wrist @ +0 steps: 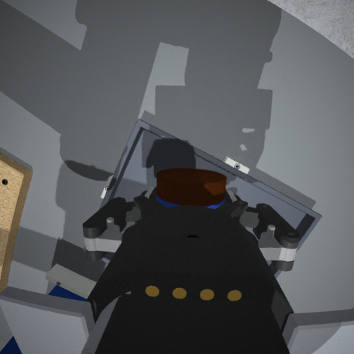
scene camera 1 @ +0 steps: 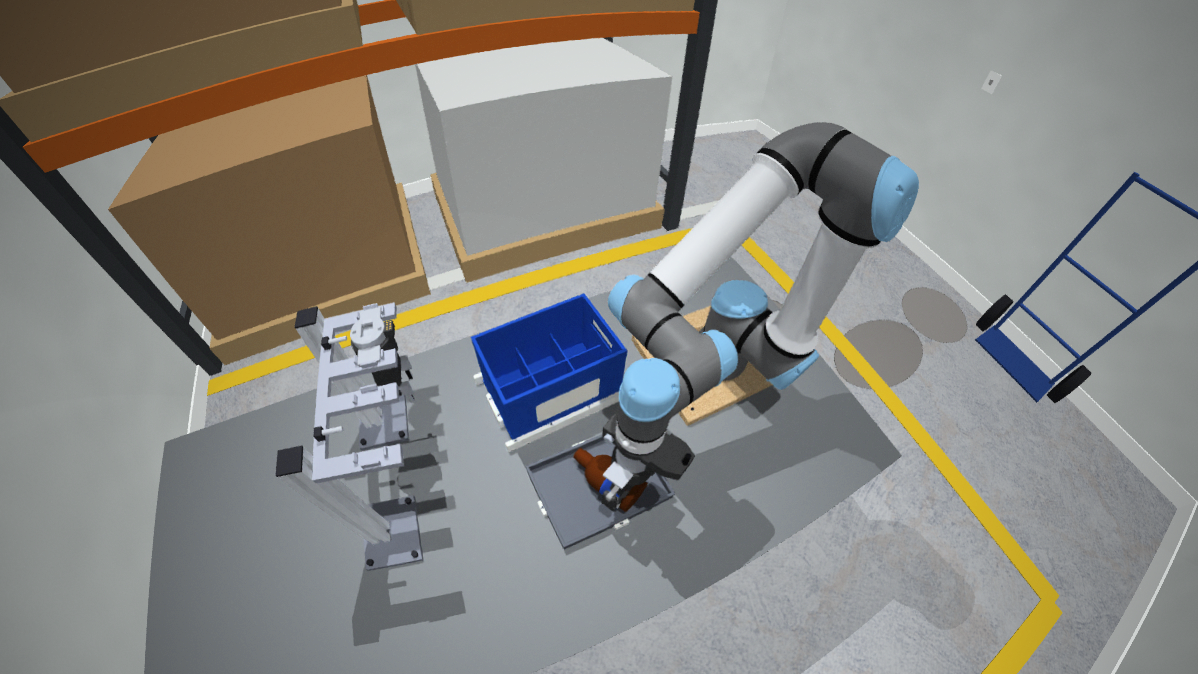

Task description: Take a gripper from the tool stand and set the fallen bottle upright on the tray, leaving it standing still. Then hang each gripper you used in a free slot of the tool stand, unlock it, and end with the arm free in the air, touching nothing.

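Note:
The brown bottle with a blue label lies on its side over the grey tray. Its neck points toward the back left in the scene view, and its base faces the wrist camera. My gripper, the adaptive one with jointed fingers, is shut on the bottle around the label near the base. The fingertips are partly hidden by the gripper body. The tool stand is at the left in the scene view, with another gripper hanging in its rear slot.
A blue divided crate stands directly behind the tray. The arm's wooden base board is behind and right of the tray. Pallet racking with large boxes is at the back. A blue hand truck stands at the right.

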